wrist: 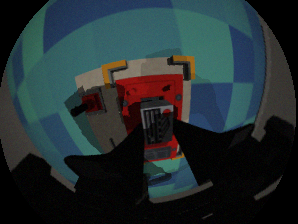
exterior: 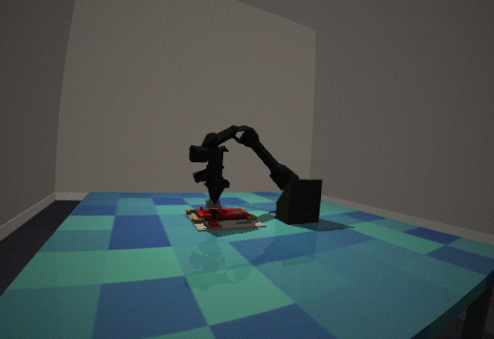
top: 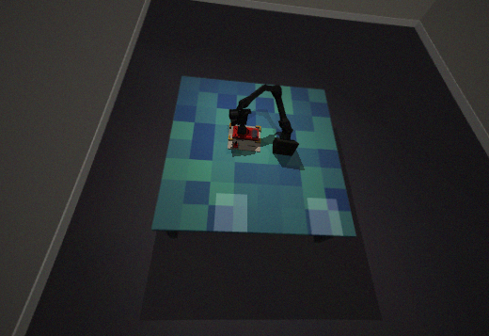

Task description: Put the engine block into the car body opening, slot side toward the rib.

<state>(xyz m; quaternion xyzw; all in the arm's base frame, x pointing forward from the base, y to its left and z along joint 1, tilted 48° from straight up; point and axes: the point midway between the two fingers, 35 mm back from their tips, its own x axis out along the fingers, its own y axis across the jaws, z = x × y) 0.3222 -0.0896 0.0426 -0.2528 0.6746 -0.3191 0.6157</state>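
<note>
Right now my gripper tip is 10 mm above the dark grey engine block.
</note>
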